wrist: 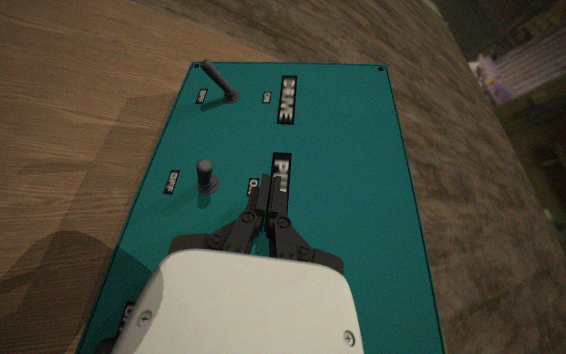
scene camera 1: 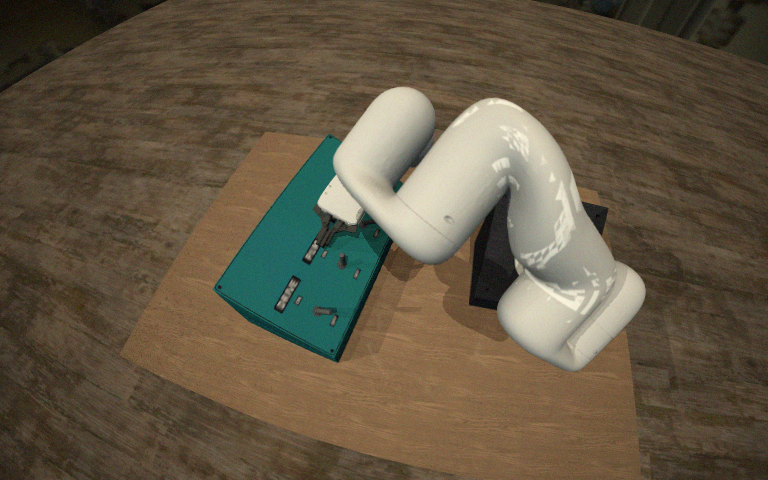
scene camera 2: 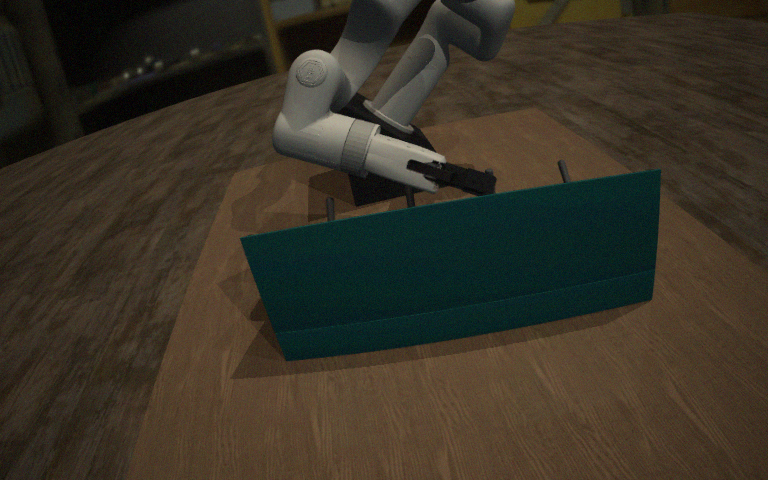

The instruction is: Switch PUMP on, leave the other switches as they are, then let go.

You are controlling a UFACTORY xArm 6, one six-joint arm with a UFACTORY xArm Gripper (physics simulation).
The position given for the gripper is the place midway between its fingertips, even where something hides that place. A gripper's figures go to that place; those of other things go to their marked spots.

The gripper (wrist: 269, 186) is 0.16 m from the lens. A teal switch box (wrist: 332, 131) is 0.22 m from the lens.
